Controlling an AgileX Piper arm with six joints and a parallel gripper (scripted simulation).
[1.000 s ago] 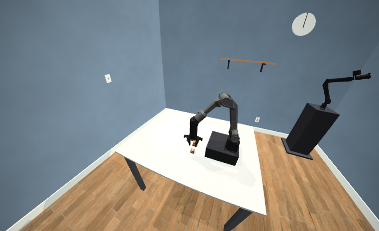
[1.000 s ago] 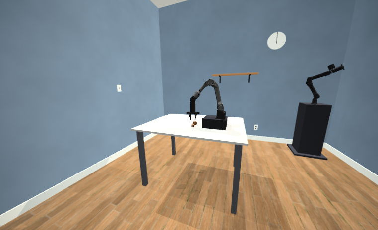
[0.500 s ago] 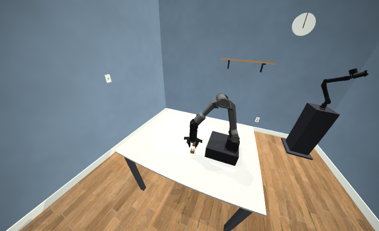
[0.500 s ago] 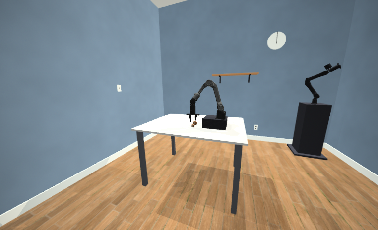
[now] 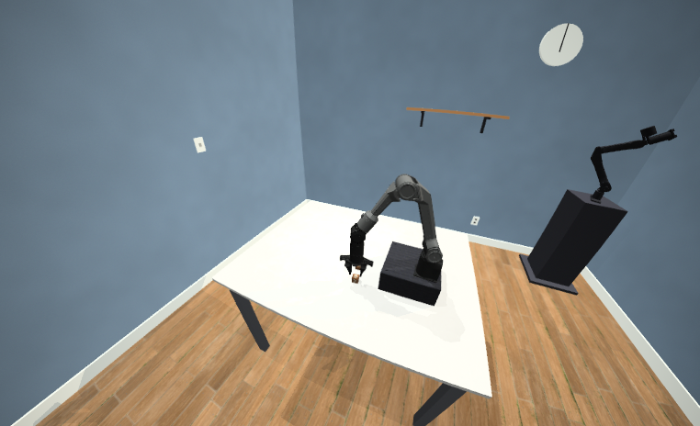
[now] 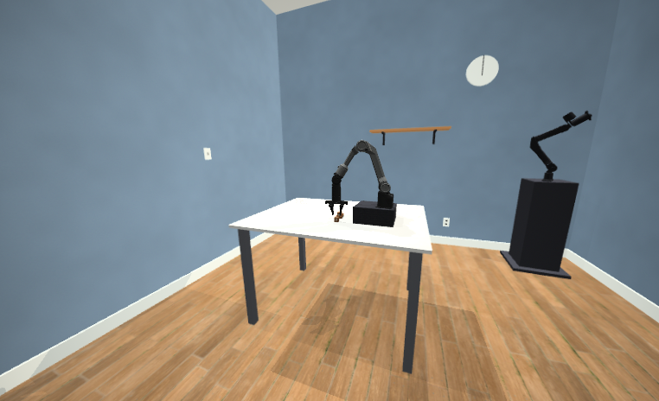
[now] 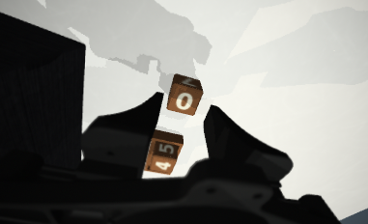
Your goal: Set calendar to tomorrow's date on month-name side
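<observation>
My hand is 30 mm above the brown wooden cube.
</observation>
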